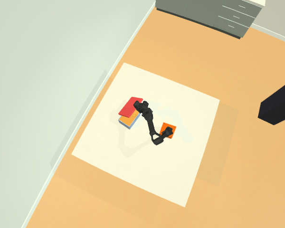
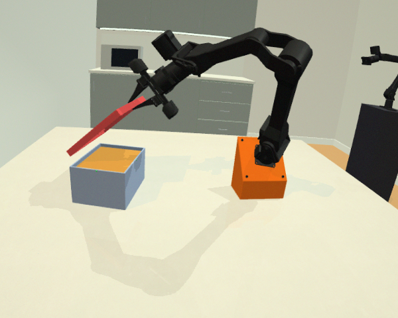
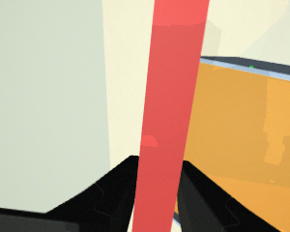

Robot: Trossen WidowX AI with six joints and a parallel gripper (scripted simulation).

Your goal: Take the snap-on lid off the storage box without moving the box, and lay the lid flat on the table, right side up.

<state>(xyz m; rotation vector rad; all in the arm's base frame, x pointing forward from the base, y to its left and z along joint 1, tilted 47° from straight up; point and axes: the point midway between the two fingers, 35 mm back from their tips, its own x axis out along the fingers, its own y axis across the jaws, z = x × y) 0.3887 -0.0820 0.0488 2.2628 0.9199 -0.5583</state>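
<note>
Now: gripper tip 70 mm short of the red lid, 50 mm above it and 10 mm to the left of it. The rest, counted from my gripper tip: storage box (180 mm below, 60 mm to the left, 40 mm ahead).
</note>
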